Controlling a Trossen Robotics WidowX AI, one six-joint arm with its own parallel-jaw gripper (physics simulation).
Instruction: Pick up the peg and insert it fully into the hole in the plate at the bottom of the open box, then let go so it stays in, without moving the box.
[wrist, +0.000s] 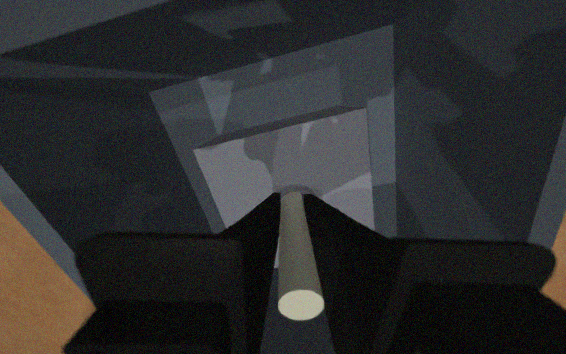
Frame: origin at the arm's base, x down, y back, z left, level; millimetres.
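Seen in the pictures: gripper, fingertip midpoint: (291, 200).
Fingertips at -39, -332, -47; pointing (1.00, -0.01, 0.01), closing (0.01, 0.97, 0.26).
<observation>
Pixels of each thing's top centre, then the offset from my fingertips to it, as dx, dy, dz. "spot": a spot on its surface instead. Level surfaces: height alone.
- beige round peg at its top centre: (300, 305) -56, -1, +4
- light grey plate at its top centre: (295, 208) +0, +1, +5
- dark grey box at its top centre: (301, 257) -37, +1, +5
- hole at a spot on its surface: (297, 188) spot: +0, +5, -7
- orange-brown table top at its surface level: dx +61
A beige round peg (298, 250) stands between the black fingers of my gripper (291, 200), which is shut on it. The peg's pale near end faces the camera and its far end points down at the light grey plate (230, 175). The plate lies at the bottom of the dark grey box (382, 130). A dark curved edge of the hole (297, 188) shows just behind the peg's far end, between the fingertips. The fingers hide the rest of the hole, and I cannot tell how deep the peg's tip reaches.
Dark walls of the box surround the plate and the fingers, with shadows and lighter patches on them. An orange-brown table top (30, 280) shows beyond the box at the lower left and at the right edge.
</observation>
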